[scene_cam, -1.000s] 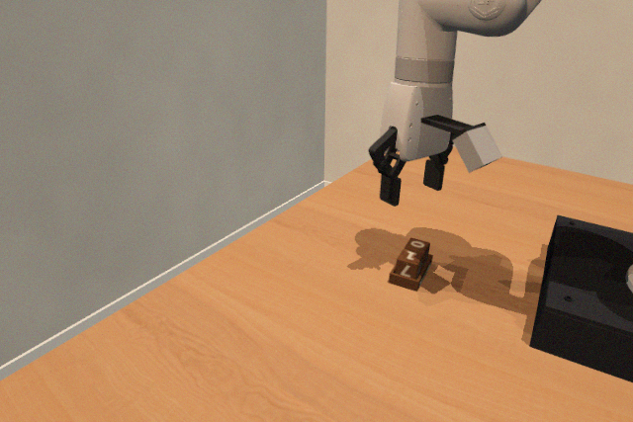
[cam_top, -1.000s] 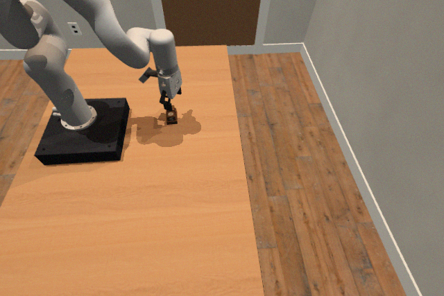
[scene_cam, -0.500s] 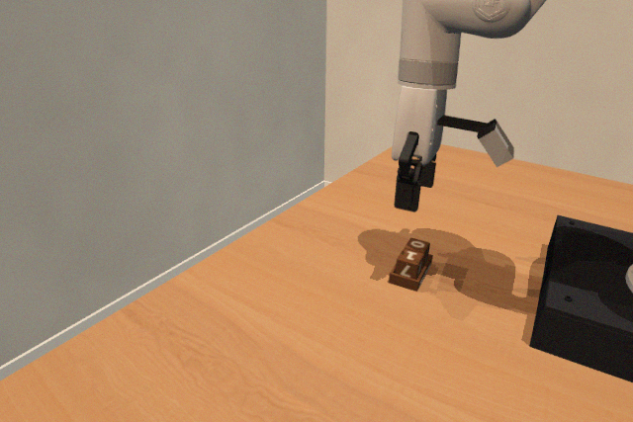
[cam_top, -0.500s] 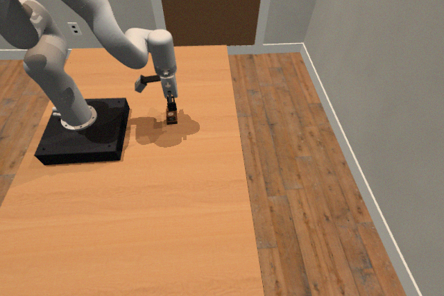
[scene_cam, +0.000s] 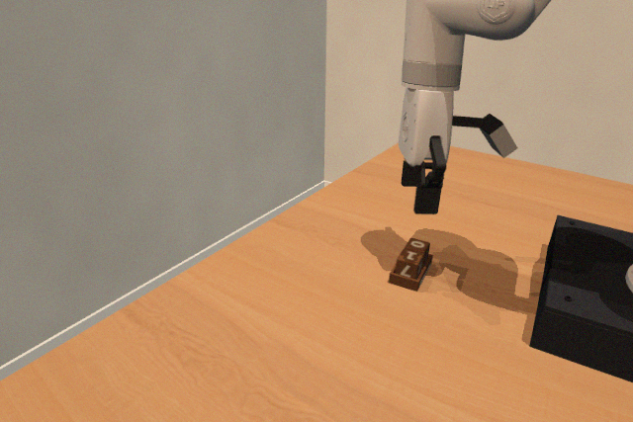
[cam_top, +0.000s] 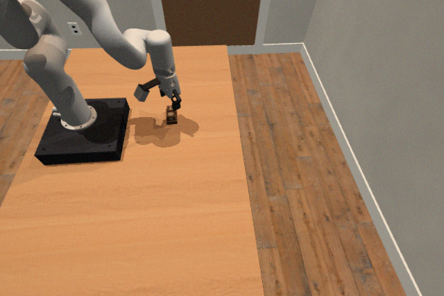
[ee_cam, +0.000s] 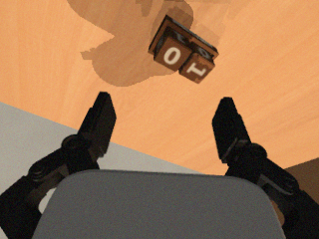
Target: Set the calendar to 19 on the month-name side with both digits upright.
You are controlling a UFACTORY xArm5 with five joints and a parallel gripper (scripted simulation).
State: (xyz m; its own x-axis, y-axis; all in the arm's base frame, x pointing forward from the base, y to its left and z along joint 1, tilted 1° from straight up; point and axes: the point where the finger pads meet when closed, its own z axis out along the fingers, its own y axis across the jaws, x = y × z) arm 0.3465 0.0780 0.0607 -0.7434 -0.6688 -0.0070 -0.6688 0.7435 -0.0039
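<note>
Right now my hand is 10 mm past the brown date cube and 100 mm above it. From my hand the other things lie so: tray: 20 mm behind, 20 mm to the left, 110 mm below.
</note>
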